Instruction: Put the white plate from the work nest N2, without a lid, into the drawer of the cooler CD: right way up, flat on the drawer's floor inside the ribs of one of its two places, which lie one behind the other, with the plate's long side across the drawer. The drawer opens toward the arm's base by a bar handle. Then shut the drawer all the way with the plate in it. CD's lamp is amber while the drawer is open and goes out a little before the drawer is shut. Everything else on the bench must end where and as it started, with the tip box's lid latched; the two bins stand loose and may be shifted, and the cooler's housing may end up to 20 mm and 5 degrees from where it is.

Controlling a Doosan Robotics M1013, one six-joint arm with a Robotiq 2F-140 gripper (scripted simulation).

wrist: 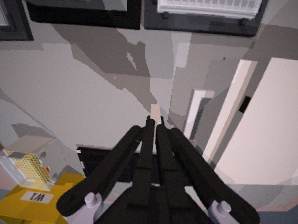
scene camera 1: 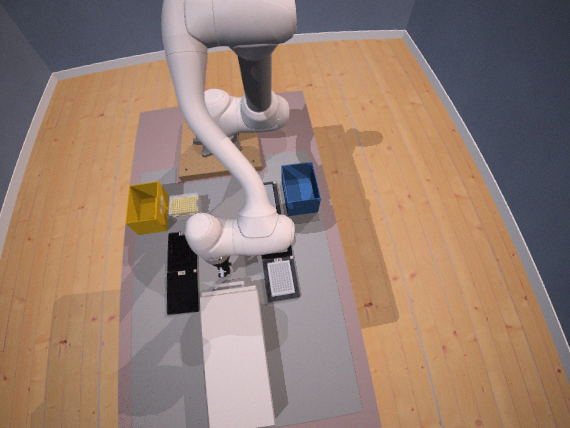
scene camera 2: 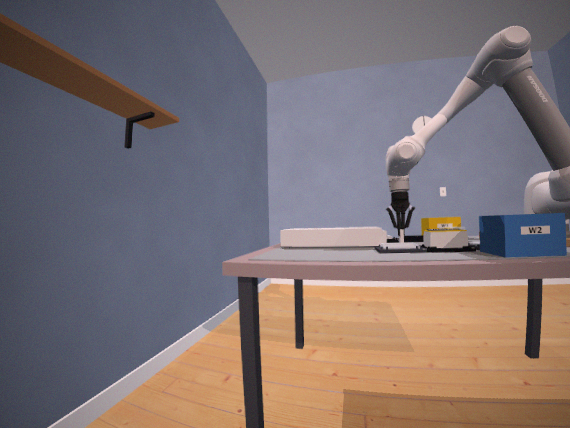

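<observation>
Scene camera 2 gives me my gripper [scene camera 2: 401, 243], a cooler CD [scene camera 2: 350, 236] and a blue bin [scene camera 2: 526, 235]. In scene camera 1 I can see a yellow bin [scene camera 1: 143, 216], and the blue bin [scene camera 1: 301, 192] is there as well. The wrist view shows my gripper [wrist: 154, 110] and the cooler CD [wrist: 251, 152], but the blue bin is out of frame in the wrist view.
</observation>
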